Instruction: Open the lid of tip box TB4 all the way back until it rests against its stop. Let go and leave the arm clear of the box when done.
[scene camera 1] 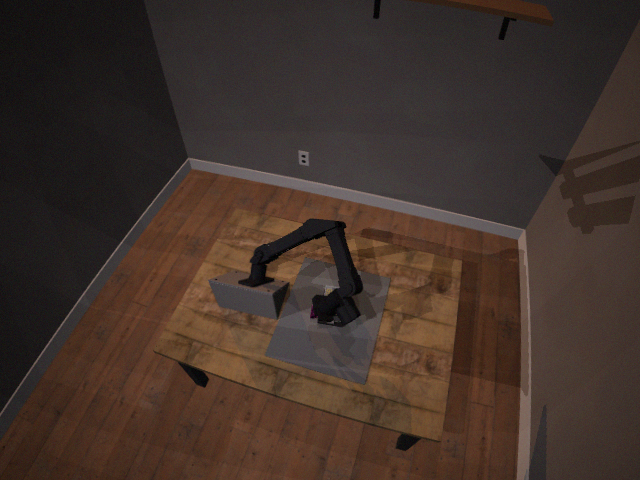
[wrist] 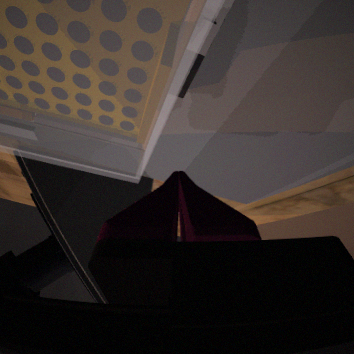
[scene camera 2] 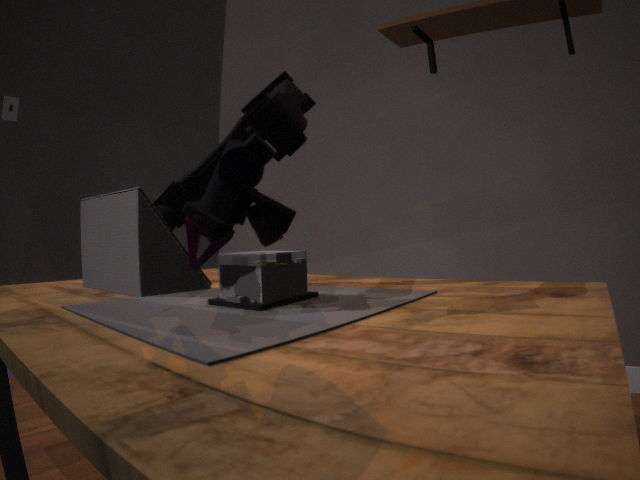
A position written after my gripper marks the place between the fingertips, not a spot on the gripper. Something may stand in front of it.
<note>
My gripper [scene camera 2: 192, 268] is shut, holding nothing. I also see a lid [wrist: 92, 92] and a grey mat [wrist: 261, 115].
My gripper also shows in the wrist view [wrist: 178, 178].
</note>
